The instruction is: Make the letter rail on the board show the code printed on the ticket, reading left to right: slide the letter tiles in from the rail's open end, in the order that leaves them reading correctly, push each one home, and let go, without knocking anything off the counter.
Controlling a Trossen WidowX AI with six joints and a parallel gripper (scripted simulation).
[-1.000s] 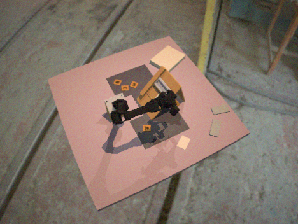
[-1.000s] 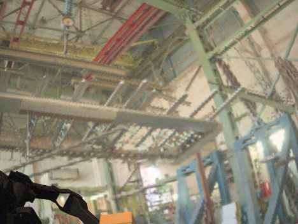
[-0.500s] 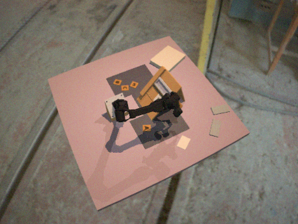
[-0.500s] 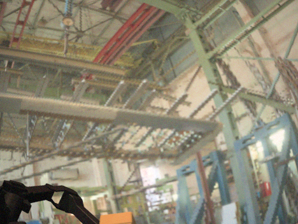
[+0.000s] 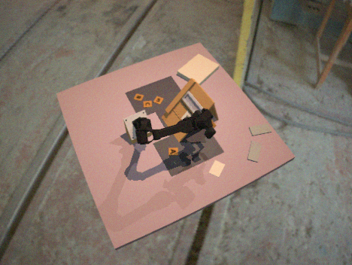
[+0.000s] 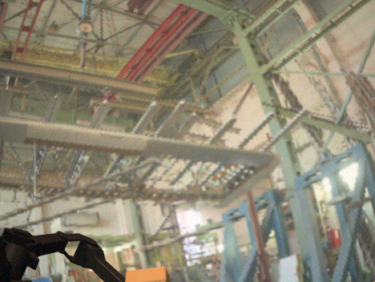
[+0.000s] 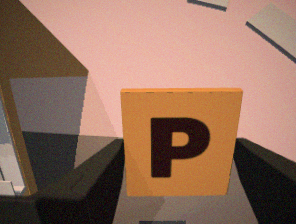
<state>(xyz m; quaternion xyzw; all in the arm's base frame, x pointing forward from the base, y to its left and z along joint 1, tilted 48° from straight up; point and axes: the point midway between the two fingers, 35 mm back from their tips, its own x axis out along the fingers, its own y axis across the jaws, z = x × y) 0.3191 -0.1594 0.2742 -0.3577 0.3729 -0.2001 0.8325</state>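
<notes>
The white ticket lies 5 cm behind my gripper tip, 17 cm to the left of it and 7 cm below it. Round my gripper tip: orange tile: right at my gripper tip; cream slab: 35 cm ahead, 56 cm to the left, 17 cm below.
</notes>
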